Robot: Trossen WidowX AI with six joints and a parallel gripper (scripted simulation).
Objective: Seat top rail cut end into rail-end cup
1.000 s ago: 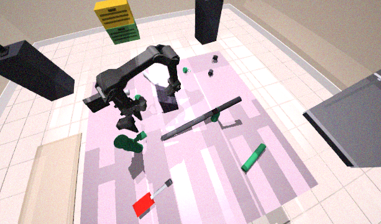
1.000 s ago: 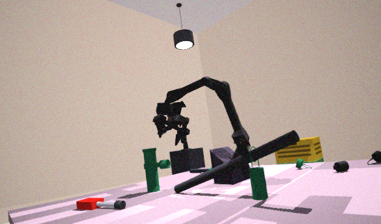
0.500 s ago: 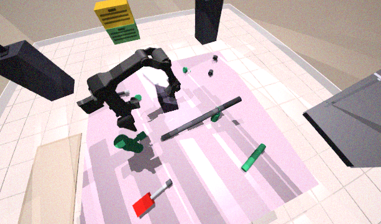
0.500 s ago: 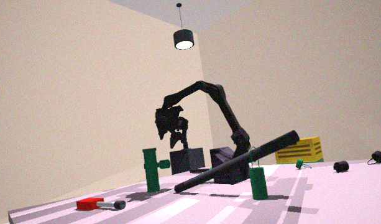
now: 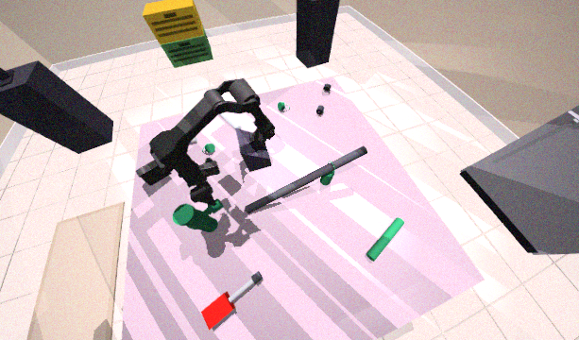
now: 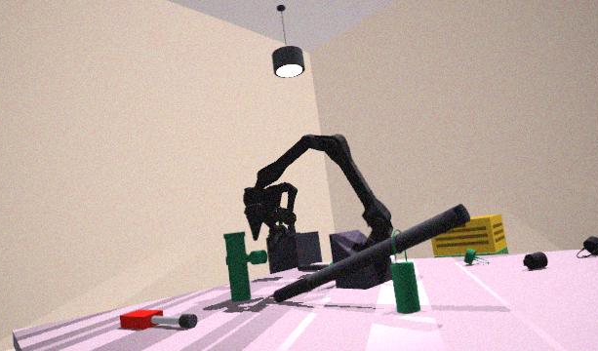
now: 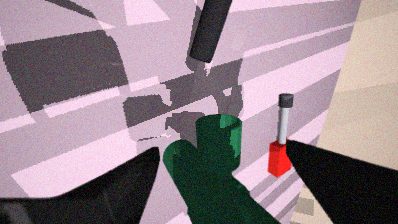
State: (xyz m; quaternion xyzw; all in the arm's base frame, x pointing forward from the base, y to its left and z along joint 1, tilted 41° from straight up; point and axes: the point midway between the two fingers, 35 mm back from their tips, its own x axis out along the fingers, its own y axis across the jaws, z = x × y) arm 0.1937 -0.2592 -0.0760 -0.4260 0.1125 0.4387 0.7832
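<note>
The green rail-end cup is 3 cm below my gripper tip, 2 cm to the right of it and 2 cm ahead of it. The rest, counted from my gripper tip: red-headed tool: 32 cm ahead, 14 cm below, 5 cm to the right.
</note>
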